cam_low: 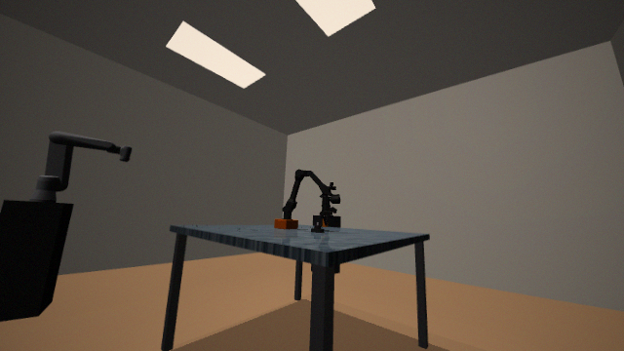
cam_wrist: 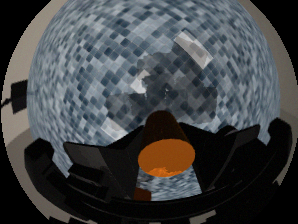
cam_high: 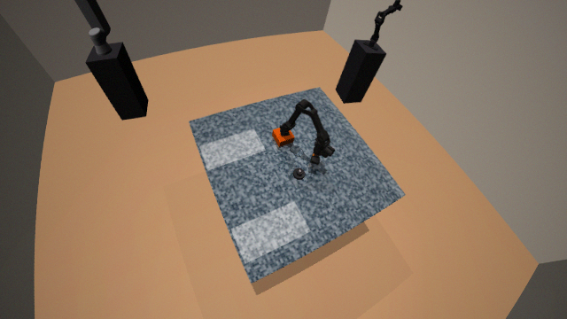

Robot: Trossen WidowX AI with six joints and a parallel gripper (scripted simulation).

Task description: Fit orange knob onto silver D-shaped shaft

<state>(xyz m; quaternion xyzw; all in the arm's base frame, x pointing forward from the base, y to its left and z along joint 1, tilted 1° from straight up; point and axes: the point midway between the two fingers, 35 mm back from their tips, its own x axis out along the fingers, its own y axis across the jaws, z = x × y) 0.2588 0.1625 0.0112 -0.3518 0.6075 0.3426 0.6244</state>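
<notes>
The orange knob lies 30 mm above my gripper tip. The rest, counted from my gripper tip: round pedestal: 140 mm to the right, 80 mm ahead, 10 mm below.
</notes>
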